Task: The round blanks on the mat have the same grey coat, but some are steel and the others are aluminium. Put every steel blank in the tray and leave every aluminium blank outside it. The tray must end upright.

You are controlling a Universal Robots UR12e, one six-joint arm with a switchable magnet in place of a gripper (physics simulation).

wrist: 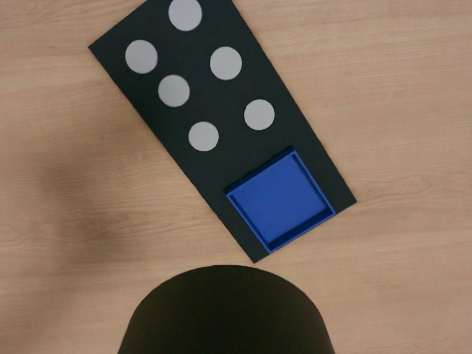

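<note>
Six round grey blanks lie flat on the dark mat [220, 172]: one at the top [185, 14], an upper left one [141, 56], an upper right one [226, 63], a middle left one [173, 90], a lower right one [259, 114] and a lower left one [203, 136]. Their coats look alike, so steel and aluminium cannot be told apart. The blue square tray [281, 197] stands upright and empty on the near end of the mat. My magnet [226, 310] is the dark rounded shape at the bottom, short of the mat's near corner. No blank shows on it; its underside is hidden.
The mat lies slantwise on a light wood table [400, 125], and its far end runs out of view at the top. The tray's low walls stand up around its floor. A soft shadow falls on the table at the left.
</note>
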